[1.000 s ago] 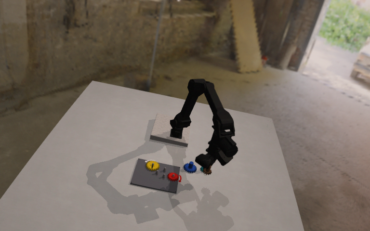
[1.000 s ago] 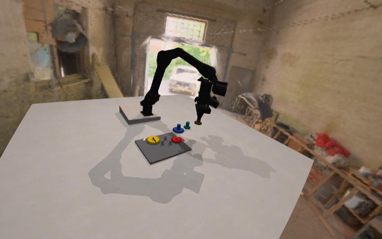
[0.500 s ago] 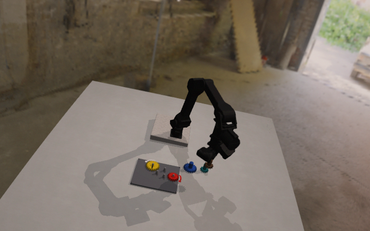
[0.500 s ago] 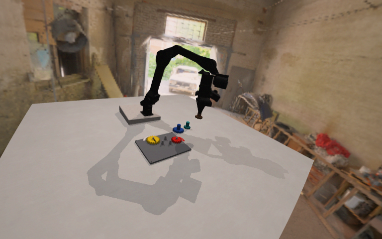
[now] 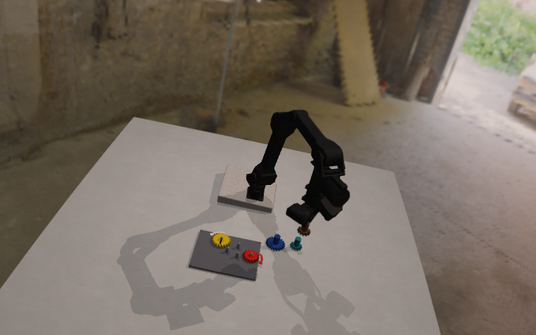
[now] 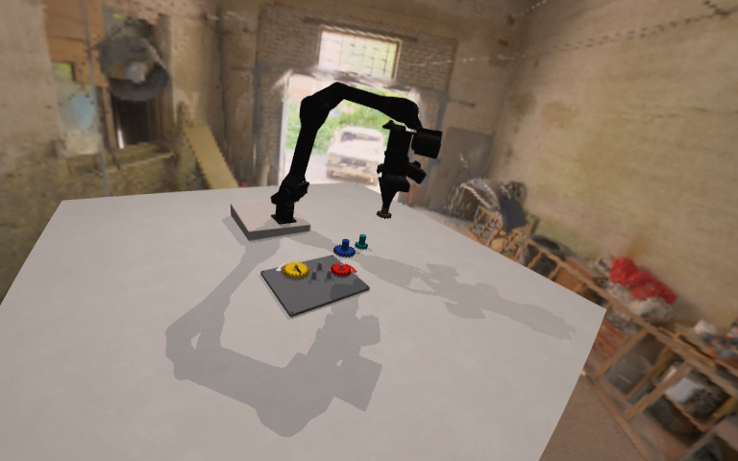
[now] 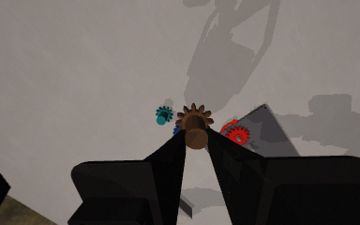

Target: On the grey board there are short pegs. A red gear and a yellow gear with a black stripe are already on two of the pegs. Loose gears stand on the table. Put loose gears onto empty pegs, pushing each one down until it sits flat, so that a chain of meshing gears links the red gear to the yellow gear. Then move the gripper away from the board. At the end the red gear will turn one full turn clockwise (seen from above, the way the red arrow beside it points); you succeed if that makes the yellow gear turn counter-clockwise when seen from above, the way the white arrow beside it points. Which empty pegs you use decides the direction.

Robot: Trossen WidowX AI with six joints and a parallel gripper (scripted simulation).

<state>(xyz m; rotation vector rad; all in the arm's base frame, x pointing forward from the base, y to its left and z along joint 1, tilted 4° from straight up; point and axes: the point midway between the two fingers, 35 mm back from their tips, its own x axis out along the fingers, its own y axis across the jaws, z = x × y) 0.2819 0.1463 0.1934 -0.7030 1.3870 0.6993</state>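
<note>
My gripper tip is now 20 mm short of the red gear, 140 mm to the left of it and 150 mm above it. From my gripper tip the other things lie so: brown gear (10 mm below); then teal gear (80 mm behind, 10 mm to the left, 150 mm below); then blue gear (70 mm behind, 60 mm to the right, 150 mm below).
</note>
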